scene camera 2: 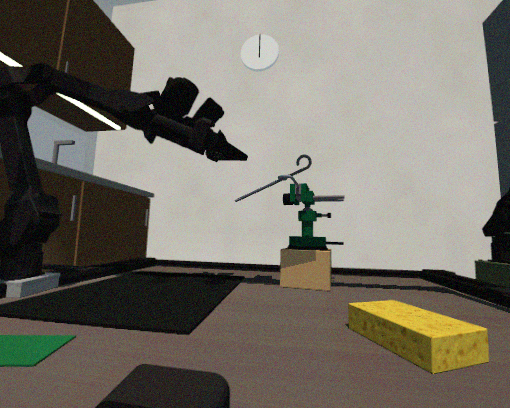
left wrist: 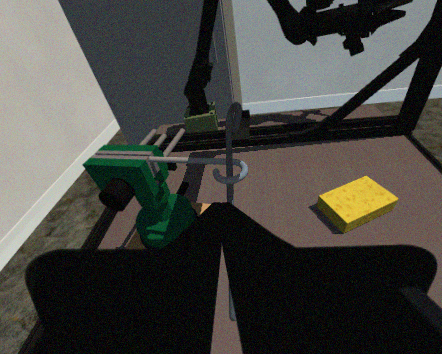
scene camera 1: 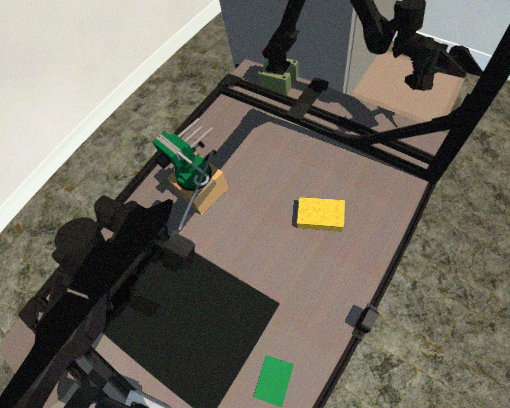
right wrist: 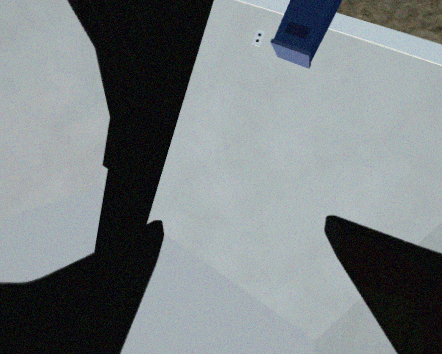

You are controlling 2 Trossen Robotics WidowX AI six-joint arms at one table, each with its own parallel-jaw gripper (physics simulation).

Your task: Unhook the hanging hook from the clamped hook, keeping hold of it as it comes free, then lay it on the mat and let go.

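Frame: origin at the left arm's base, x ahead, y left, z up, level; centimetres.
Seen in the pictures: left gripper, fingertip midpoint: (scene camera 2: 247,158) (left wrist: 220,211) (scene camera 1: 171,201); right gripper, fingertip midpoint: (left wrist: 409,6) (scene camera 1: 474,75) (right wrist: 243,225); left arm's base at its link origin: (scene camera 2: 15,276); right arm's base at its link origin: (left wrist: 199,110) (scene camera 1: 278,66).
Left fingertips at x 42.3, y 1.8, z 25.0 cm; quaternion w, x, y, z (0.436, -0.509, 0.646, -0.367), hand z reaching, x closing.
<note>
Pixels of each thing's middle, then the offset from my left fingertips to it. "*": a spot on its surface instead. Level surfaces: height alone.
- grey hanging hook at the middle of its body: (left wrist: 236,194) (scene camera 1: 195,191) (scene camera 2: 271,177) dy -1.3, dx +5.0, dz -4.2 cm
- clamped hook at a spot on its surface: (left wrist: 192,160) * dy +2.0, dx +10.5, dz -3.9 cm
- green vise at the middle of its body: (left wrist: 156,185) (scene camera 1: 188,154) (scene camera 2: 312,216) dy +8.7, dx +17.0, dz -11.2 cm
- black mat at its surface level: dz -27.1 cm
- wooden block at the middle of its body: (left wrist: 177,240) (scene camera 2: 307,266) (scene camera 1: 198,183) dy +9.2, dx +15.7, dz -23.3 cm
- yellow sponge at the middle of its body: (scene camera 2: 408,328) (left wrist: 355,202) (scene camera 1: 320,214) dy -24.6, dx +17.6, dz -26.0 cm
- green card at the middle of its body: (scene camera 2: 7,348) (scene camera 1: 273,380) dy -25.9, dx -23.4, dz -27.5 cm
The grey hanging hook (scene camera 1: 188,209) (scene camera 2: 260,189) (left wrist: 229,145) rests in the curl of the clamped hook (scene camera 2: 290,177) (left wrist: 192,160). Its shaft slants in scene camera 2, free end low at the left and curl high at the right. The clamped hook sticks out of the green vise (scene camera 1: 187,167) (scene camera 2: 307,227) (left wrist: 167,220). My left gripper (scene camera 1: 171,202) (scene camera 2: 246,158) (left wrist: 220,211) is shut and empty, above and apart from the shaft; its fingers hide part of the shaft in the left wrist view. My right gripper (right wrist: 243,225) is open and empty. The black mat (scene camera 1: 225,320) (scene camera 2: 150,305) lies flat.
The vise stands on a wooden block (scene camera 1: 212,195) (scene camera 2: 305,271). A yellow sponge (scene camera 1: 321,213) (scene camera 2: 415,330) (left wrist: 357,202) lies on the table. A green card (scene camera 1: 273,381) (scene camera 2: 30,350) lies beside the mat. Dark frame rails edge the table.
</note>
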